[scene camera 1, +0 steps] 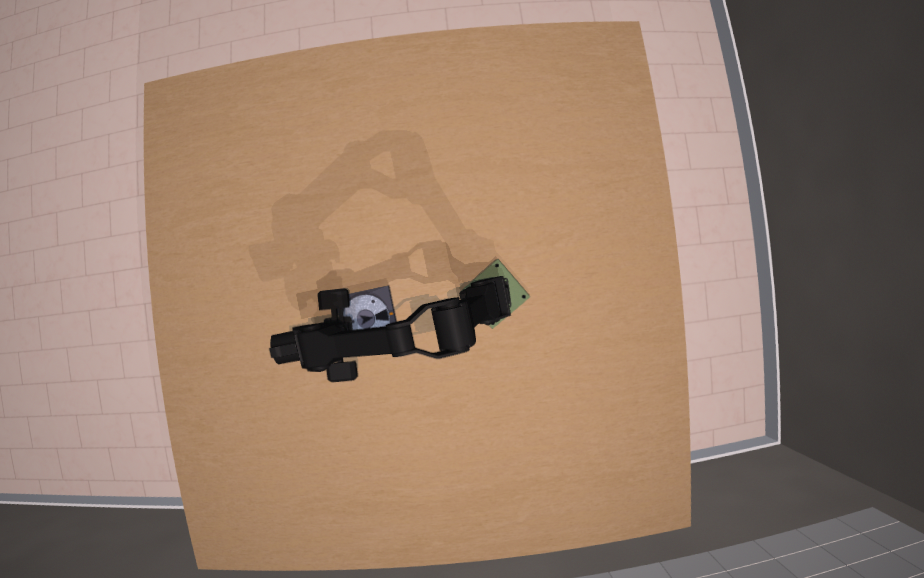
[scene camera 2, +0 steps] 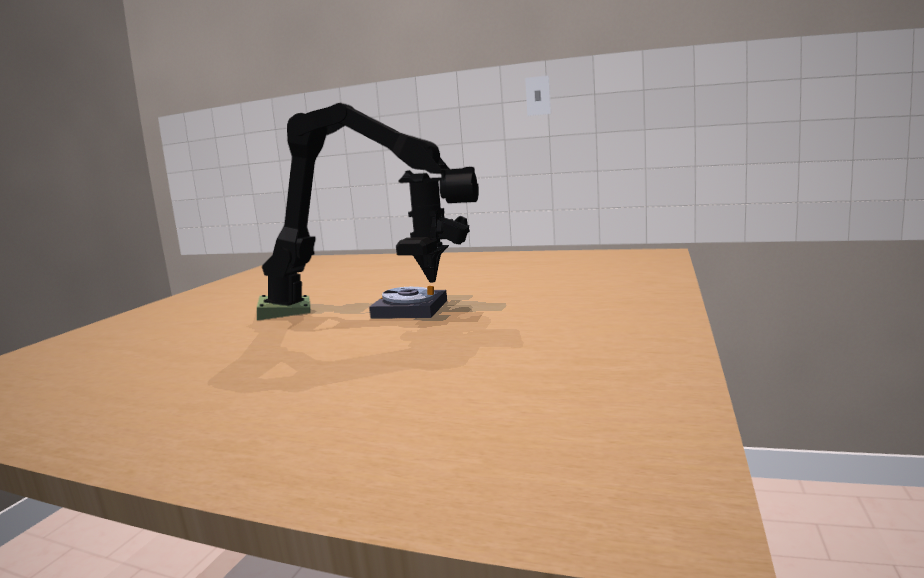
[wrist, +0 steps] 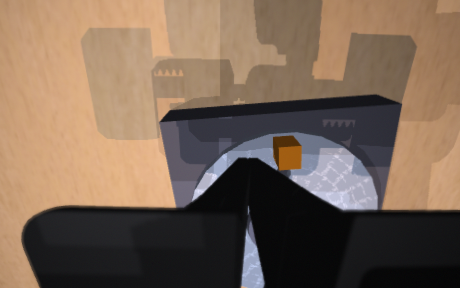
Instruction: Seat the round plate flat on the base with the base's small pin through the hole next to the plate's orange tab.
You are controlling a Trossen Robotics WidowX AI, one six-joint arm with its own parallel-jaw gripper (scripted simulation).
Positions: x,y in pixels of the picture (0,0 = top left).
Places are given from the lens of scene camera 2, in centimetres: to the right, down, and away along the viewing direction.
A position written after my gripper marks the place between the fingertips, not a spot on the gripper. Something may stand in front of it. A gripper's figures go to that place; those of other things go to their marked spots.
my gripper [scene camera 2: 432,282]: -6, -1, 115
dark square base [scene camera 2: 381,308]: -16, 4, 110
